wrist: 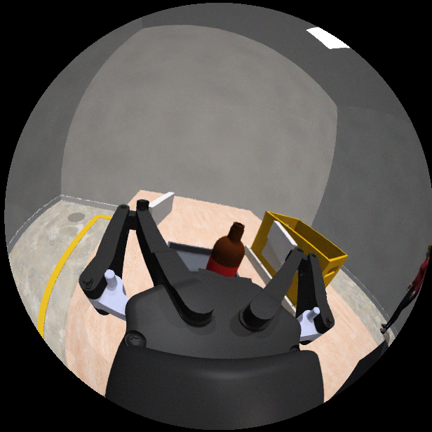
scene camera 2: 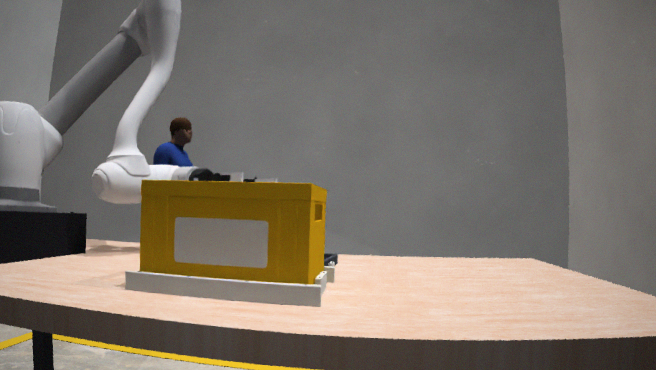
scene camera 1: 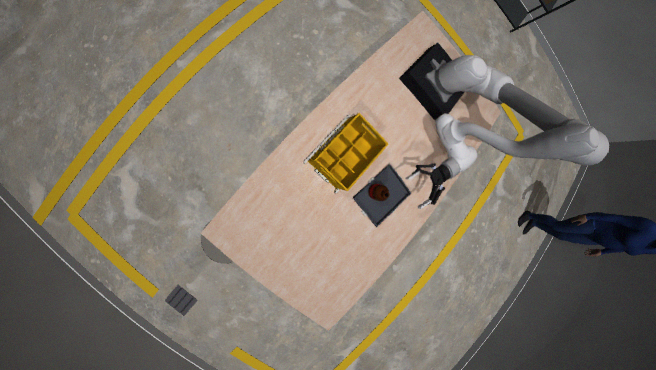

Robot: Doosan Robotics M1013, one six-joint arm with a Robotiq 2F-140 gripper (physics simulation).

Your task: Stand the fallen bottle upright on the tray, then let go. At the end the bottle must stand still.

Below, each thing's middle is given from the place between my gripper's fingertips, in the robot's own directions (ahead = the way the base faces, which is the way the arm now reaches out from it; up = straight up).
The brown bottle (wrist: 227, 252) lies 120 mm below my hand, 80 mm ahead of it and 70 mm to the right of it. Also, from my hand: dark grey tray (scene camera 1: 377, 211) (190 mm below, 60 mm ahead, 20 mm to the right); yellow divided crate (scene camera 1: 347, 154) (310 mm to the right, 120 mm below, 90 mm ahead).
